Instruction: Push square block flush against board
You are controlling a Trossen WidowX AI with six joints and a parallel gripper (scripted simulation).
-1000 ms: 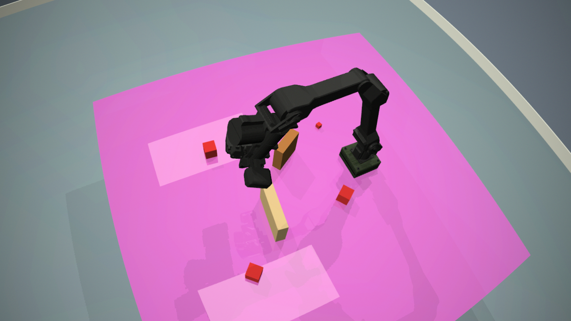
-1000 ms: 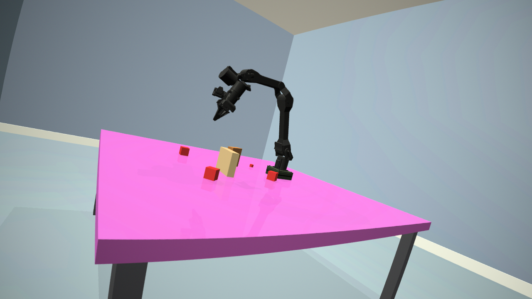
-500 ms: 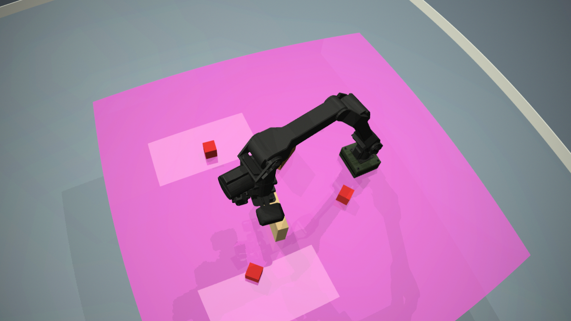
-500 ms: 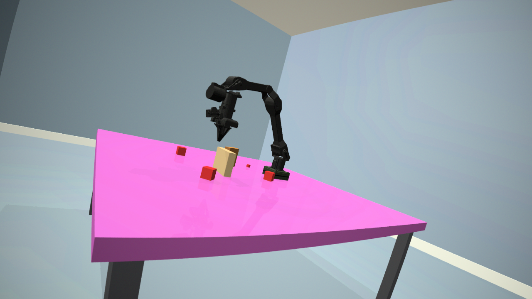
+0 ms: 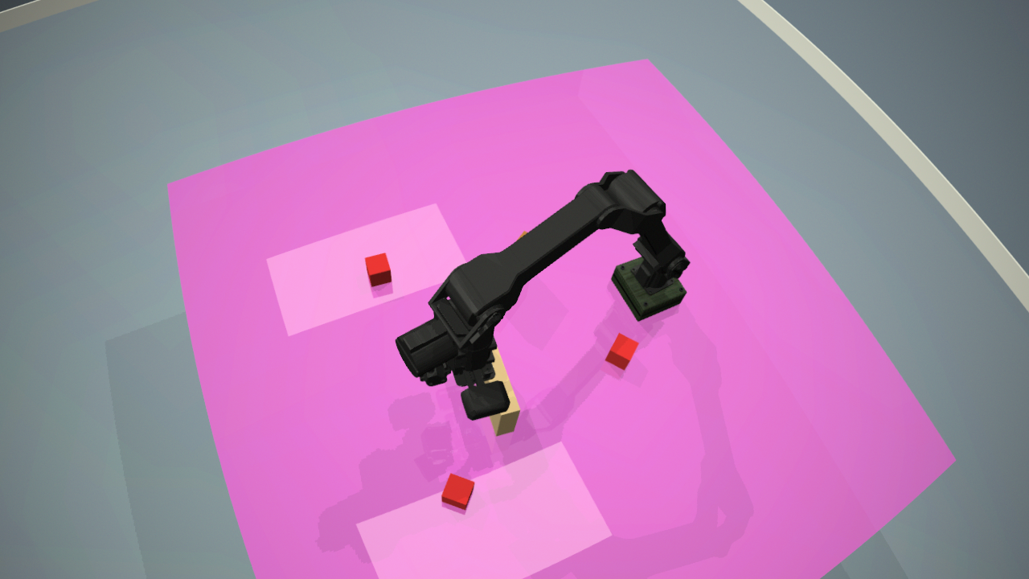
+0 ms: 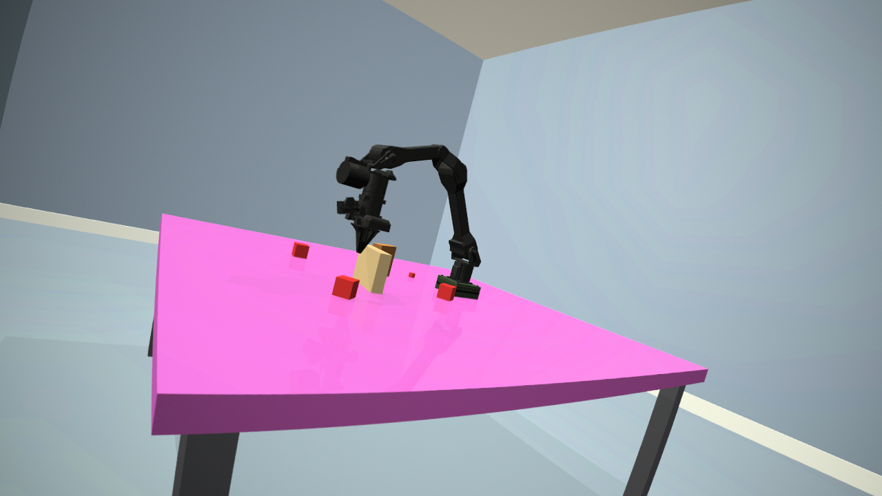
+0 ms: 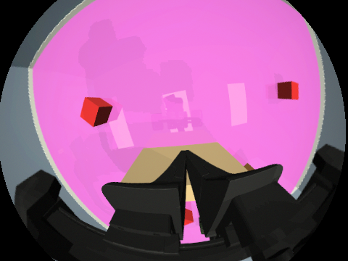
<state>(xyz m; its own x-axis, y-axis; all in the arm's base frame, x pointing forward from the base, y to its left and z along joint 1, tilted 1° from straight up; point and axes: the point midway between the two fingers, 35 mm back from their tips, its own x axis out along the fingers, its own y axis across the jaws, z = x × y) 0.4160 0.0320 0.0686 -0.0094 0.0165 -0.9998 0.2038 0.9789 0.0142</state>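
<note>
My gripper tip is now 40 mm past the board, 10 mm to the right of it and 30 mm above it. Also, from my gripper tip: tiny red cube 370 mm behind, 220 mm to the right, 70 mm below; then square block 190 mm behind, 160 mm to the right, 30 mm below.
</note>
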